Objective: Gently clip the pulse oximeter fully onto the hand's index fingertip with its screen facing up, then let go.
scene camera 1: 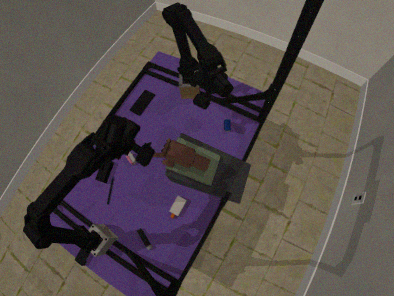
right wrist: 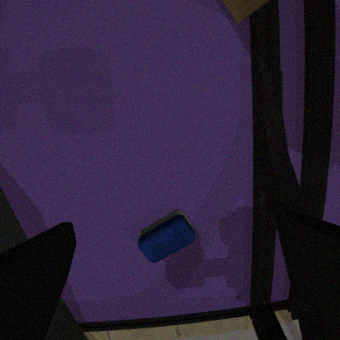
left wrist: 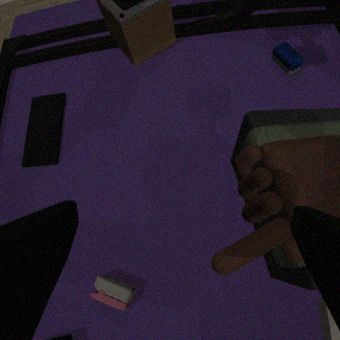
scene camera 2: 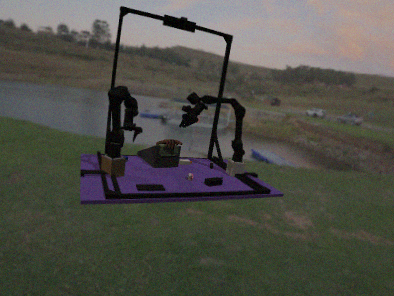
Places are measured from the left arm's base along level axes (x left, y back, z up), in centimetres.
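Pixels of known places: left gripper, fingertip midpoint: (scene camera 1: 141,136) (left wrist: 186,214) (scene camera 2: 181,127); right gripper, fingertip midpoint: (scene camera 1: 210,99) (right wrist: 178,227) (scene camera 2: 126,141); left arm's base at its link origin: (scene camera 1: 93,240) (scene camera 2: 237,160); right arm's base at its link origin: (scene camera 1: 188,78) (scene camera 2: 113,156).
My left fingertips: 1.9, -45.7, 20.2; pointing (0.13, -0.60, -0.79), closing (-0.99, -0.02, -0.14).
Ahead of a thing's pixels: the offset from my left fingertips to its top centre, as dx, dy, dz.
A small blue block with a pale underside {-16.7, -33.4, -27.5} (scene camera 1: 227,125) (left wrist: 288,56) (right wrist: 166,240), apparently the pulse oximeter, lies on the purple mat, blue side up, away from the hand. The brown hand (scene camera 1: 186,155) (scene camera 2: 169,142) (left wrist: 315,175) rests on a padded dark stand (scene camera 1: 237,180), its index finger (left wrist: 250,247) sticking out bare and its other fingers curled. My right gripper (scene camera 2: 136,134) (right wrist: 178,227) is open and empty above the blue block, which shows between its fingers in the right wrist view. My left gripper (scene camera 2: 183,124) (left wrist: 186,214) is open and empty, high above the mat near the index finger.
A white and pink clip-like item {+12.1, +7.7, -27.6} (scene camera 1: 131,158) (scene camera 2: 190,176) (left wrist: 114,291) lies near the index fingertip. A dark slab {+29.3, -20.0, -30.0} (scene camera 1: 142,102) (left wrist: 45,130), a dark block {+19.2, +20.8, -27.3} (scene camera 2: 213,181), a thin rod {+10.8, +26.1, -29.9} (scene camera 1: 111,191), a dark cylinder {-17.4, +33.0, -28.0} (scene camera 1: 144,239) and a white box {-20.6, +12.8, -28.0} (scene camera 1: 178,205) lie around.
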